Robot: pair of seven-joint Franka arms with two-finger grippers.
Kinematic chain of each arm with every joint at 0, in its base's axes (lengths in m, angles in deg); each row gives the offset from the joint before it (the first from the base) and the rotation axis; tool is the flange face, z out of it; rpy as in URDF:
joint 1: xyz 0 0 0.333 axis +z
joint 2: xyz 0 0 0 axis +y
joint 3: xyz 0 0 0.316 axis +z
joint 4: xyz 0.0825 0 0 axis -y
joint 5: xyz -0.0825 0 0.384 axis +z
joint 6: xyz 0 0 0 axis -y
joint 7: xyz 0.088 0 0 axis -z
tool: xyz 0 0 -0.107 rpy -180 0 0
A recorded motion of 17 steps. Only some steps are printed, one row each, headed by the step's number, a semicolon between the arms.
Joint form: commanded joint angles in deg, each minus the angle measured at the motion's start. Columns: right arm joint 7, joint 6, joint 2, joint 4, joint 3, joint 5, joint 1; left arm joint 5, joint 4, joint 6, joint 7, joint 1, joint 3, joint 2.
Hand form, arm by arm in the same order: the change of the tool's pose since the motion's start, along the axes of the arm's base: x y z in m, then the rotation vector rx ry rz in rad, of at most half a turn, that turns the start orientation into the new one. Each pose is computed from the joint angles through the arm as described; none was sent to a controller.
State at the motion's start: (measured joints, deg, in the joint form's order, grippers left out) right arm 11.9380 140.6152 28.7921 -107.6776 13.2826 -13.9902 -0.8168; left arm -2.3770 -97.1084 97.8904 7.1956 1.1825 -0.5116 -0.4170
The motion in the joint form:
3: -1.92 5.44 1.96 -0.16 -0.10 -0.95 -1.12; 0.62 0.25 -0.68 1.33 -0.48 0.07 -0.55
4: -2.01 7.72 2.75 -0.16 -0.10 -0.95 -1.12; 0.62 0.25 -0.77 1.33 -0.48 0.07 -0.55
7: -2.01 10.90 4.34 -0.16 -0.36 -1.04 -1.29; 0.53 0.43 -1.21 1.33 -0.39 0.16 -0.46
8: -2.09 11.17 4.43 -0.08 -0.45 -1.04 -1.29; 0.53 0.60 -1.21 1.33 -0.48 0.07 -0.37
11: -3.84 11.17 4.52 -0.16 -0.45 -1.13 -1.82; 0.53 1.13 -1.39 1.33 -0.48 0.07 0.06
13: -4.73 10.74 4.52 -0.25 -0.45 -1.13 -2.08; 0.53 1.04 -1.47 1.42 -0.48 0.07 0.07
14: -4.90 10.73 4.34 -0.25 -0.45 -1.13 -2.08; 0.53 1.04 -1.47 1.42 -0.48 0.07 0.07
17: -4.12 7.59 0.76 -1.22 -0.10 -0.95 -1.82; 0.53 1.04 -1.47 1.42 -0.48 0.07 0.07
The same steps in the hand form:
3: 0.0072 -0.0096 -0.0135 0.0176 -0.0546 0.0302; -0.0034 -0.0031 0.0064 0.0113 -0.0028 -0.0320
4: 0.0092 -0.0080 -0.0181 0.0315 -0.0782 0.0338; -0.0035 -0.0031 0.0062 0.0113 -0.0013 -0.0320
7: 0.0117 -0.0105 -0.0302 0.0479 -0.1030 0.0307; -0.0038 -0.0015 0.0062 0.0095 0.0048 -0.0290
8: 0.0125 -0.0113 -0.0303 0.0486 -0.1072 0.0308; -0.0032 -0.0032 0.0067 0.0096 0.0034 -0.0321
11: 0.0129 -0.0172 -0.0319 0.0423 -0.1047 0.0531; -0.0010 -0.0032 0.0067 0.0095 0.0048 -0.0322
13: 0.0123 -0.0204 -0.0333 0.0372 -0.0961 0.0638; -0.0012 -0.0032 0.0057 0.0094 0.0079 -0.0339
14: 0.0127 -0.0204 -0.0313 0.0364 -0.0991 0.0667; -0.0012 -0.0032 0.0057 0.0094 0.0079 -0.0339
17: 0.0075 -0.0161 -0.0040 0.0203 -0.0923 0.0604; -0.0012 -0.0032 0.0057 0.0094 0.0079 -0.0339

